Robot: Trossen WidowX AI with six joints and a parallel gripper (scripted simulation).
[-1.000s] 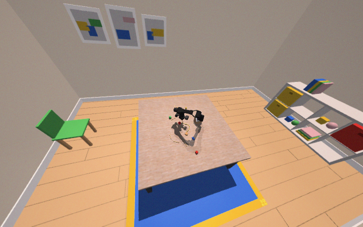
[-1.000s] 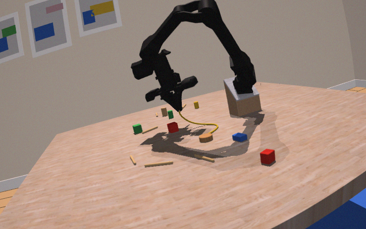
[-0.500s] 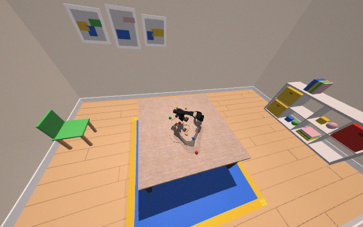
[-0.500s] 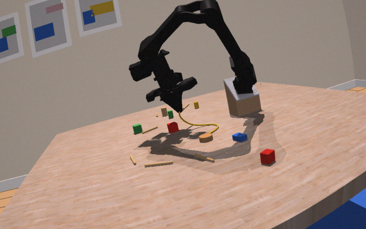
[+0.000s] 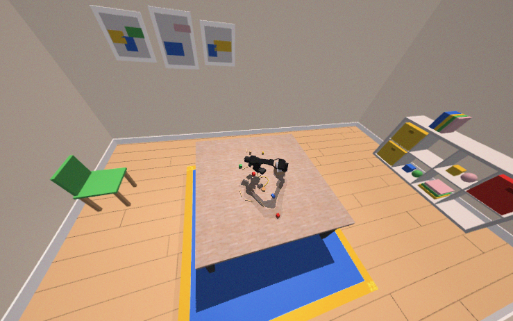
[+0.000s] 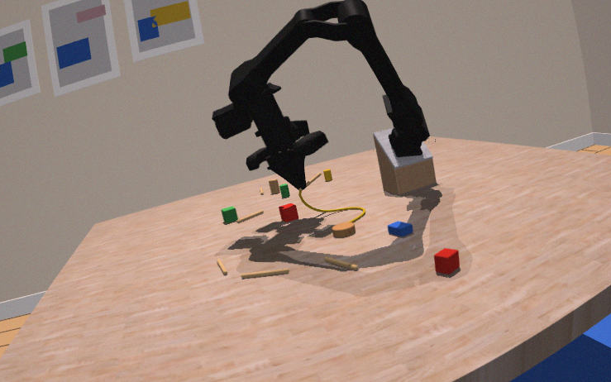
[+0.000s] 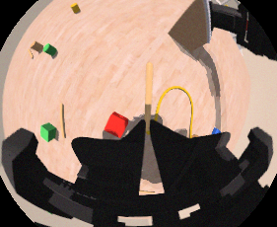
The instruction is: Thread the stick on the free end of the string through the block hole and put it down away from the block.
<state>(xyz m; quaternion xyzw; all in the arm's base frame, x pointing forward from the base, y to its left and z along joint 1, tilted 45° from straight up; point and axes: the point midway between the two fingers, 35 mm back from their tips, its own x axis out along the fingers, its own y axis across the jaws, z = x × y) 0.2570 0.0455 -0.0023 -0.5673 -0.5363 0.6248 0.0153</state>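
Now: gripper tip 160 mm to the right of the round wooden button, 50 mm above it and 30 mm past it. Also, from my gripper tip: green cylinder (260 mm to the right, 50 mm below, 10 mm ahead); green cube (160 mm ahead, 140 mm to the right, 50 mm below); thin wooden stick (10 mm to the right, 10 mm behind).
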